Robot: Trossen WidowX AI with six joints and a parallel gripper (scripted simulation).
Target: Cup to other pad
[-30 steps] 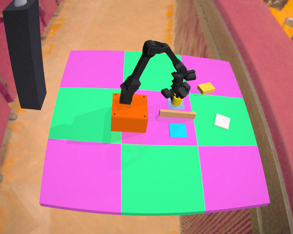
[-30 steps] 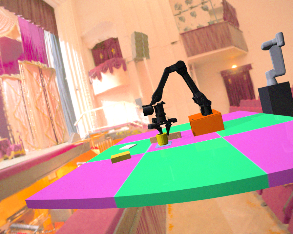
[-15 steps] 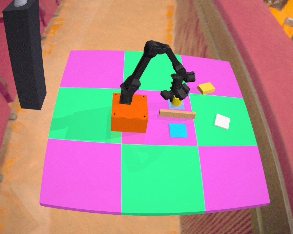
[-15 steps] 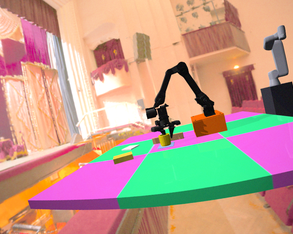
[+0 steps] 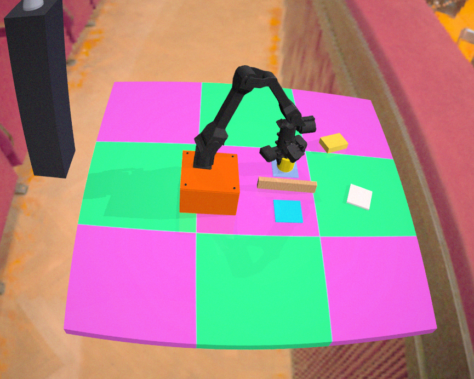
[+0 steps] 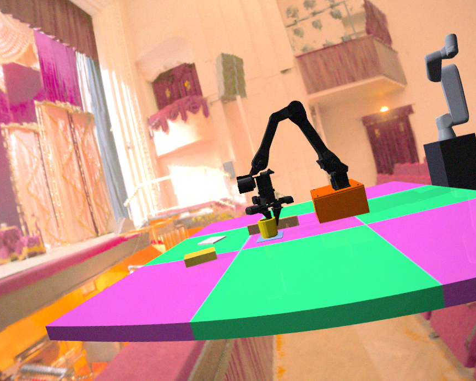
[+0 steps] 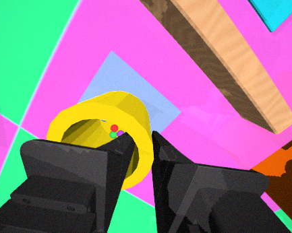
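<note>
The cyan pad lies 3 cm ahead of my gripper tip, 20 cm to the right of it and 4 cm below it. Also, from my gripper tip: white tile (33 cm ahead, 10 cm to the right, 3 cm below); then yellow cup (2 cm ahead, 2 cm to the left); then wooden bar (3 cm ahead, 9 cm to the right, 2 cm below).
</note>
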